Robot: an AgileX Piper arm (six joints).
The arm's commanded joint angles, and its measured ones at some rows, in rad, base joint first. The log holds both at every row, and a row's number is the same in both.
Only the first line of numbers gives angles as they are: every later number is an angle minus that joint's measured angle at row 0.
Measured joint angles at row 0: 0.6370, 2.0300, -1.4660, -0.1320, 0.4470, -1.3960
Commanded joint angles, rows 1 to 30: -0.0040, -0.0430, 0.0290, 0.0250, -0.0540, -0.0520; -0.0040, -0.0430, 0.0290, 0.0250, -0.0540, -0.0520; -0.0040, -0.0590, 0.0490, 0.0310, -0.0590, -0.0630; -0.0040, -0.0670, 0.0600, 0.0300, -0.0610, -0.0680; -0.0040, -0.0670, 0.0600, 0.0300, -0.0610, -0.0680; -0.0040, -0.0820, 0.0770, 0.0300, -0.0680, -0.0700; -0.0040, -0.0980, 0.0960, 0.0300, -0.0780, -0.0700; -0.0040, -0.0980, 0.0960, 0.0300, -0.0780, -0.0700; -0.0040, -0.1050, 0.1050, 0.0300, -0.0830, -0.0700; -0.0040, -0.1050, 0.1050, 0.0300, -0.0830, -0.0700; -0.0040, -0.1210, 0.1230, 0.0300, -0.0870, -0.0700; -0.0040, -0.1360, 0.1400, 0.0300, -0.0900, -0.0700; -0.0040, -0.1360, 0.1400, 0.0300, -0.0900, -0.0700; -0.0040, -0.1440, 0.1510, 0.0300, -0.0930, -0.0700; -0.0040, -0.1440, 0.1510, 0.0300, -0.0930, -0.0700; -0.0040, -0.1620, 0.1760, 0.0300, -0.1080, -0.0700; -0.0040, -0.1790, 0.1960, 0.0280, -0.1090, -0.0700; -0.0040, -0.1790, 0.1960, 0.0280, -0.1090, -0.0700; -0.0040, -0.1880, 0.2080, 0.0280, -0.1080, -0.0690; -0.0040, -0.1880, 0.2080, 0.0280, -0.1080, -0.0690; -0.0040, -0.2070, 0.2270, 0.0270, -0.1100, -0.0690; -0.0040, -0.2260, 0.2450, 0.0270, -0.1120, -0.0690; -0.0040, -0.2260, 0.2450, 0.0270, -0.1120, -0.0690; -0.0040, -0.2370, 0.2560, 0.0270, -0.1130, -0.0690; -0.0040, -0.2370, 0.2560, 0.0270, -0.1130, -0.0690; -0.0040, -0.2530, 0.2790, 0.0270, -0.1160, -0.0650; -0.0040, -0.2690, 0.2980, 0.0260, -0.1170, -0.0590; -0.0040, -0.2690, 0.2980, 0.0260, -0.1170, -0.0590; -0.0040, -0.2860, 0.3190, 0.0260, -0.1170, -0.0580; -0.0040, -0.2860, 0.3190, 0.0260, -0.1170, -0.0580
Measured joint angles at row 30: 0.0020, -0.2430, 0.3030, 0.0330, -0.0500, -0.0680
